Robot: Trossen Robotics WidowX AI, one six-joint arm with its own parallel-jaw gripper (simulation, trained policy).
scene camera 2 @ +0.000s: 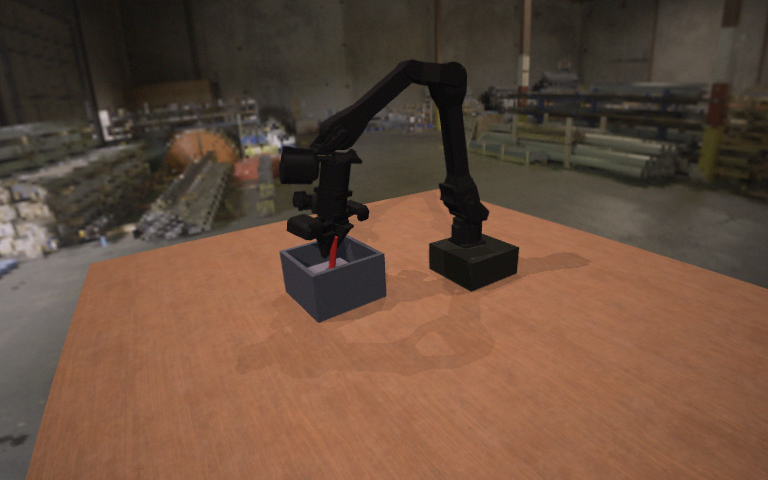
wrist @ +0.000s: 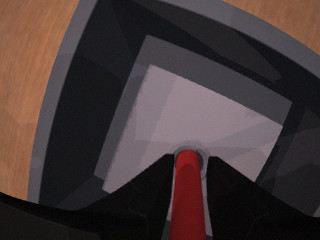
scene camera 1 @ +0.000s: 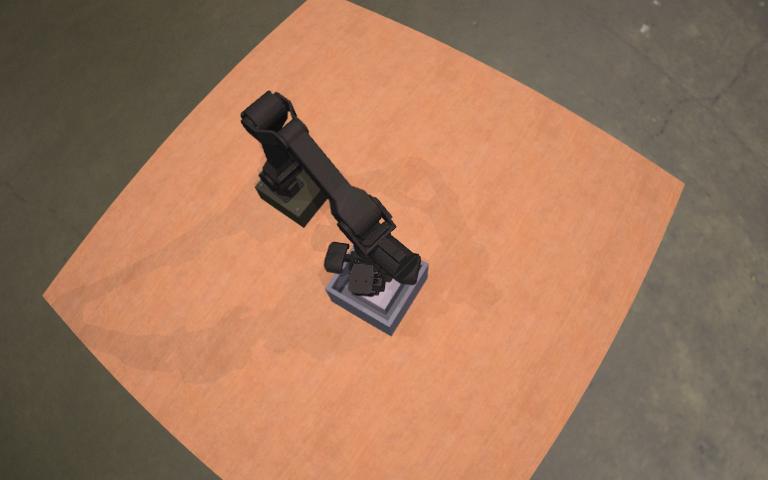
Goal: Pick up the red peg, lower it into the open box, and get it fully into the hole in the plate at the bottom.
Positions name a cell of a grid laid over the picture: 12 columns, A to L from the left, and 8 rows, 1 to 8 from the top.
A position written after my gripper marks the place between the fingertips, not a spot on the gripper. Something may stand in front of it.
my gripper: scene camera 2 F5; wrist H6; scene camera 1 F5
grey box: scene camera 2 F5; wrist D3; scene camera 1 F5
